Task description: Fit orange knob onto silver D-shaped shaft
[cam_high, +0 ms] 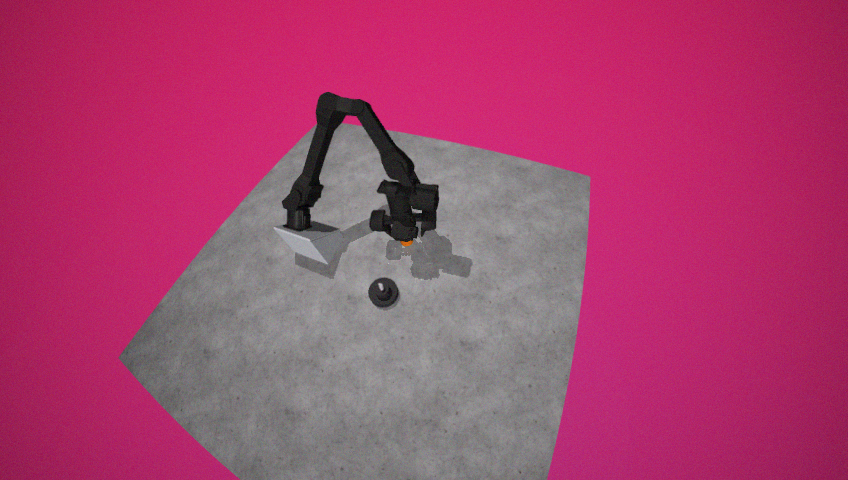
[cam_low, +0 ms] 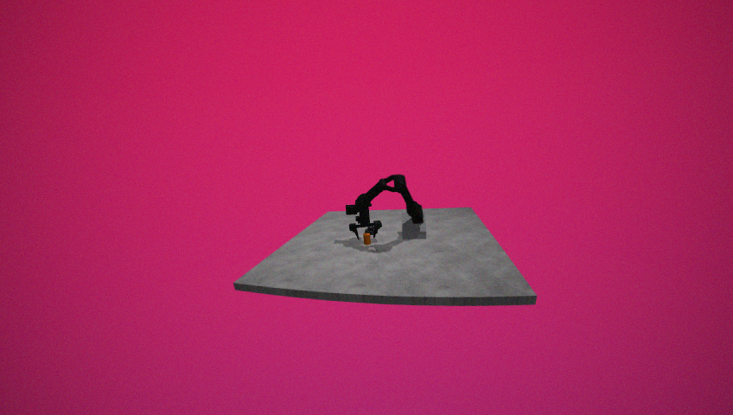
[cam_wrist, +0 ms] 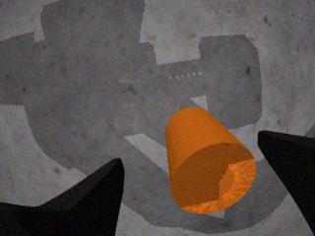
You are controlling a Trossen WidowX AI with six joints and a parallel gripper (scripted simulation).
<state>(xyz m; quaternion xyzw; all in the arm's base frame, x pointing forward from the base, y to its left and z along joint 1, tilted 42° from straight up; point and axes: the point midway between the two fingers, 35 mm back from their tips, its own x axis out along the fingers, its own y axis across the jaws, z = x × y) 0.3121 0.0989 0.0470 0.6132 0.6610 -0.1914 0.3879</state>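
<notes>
Right now my gripper tip is 20 mm below the orange knob. From my gripper tip the other things lie so: round dark pedestal (190 mm to the right, 10 mm behind).
</notes>
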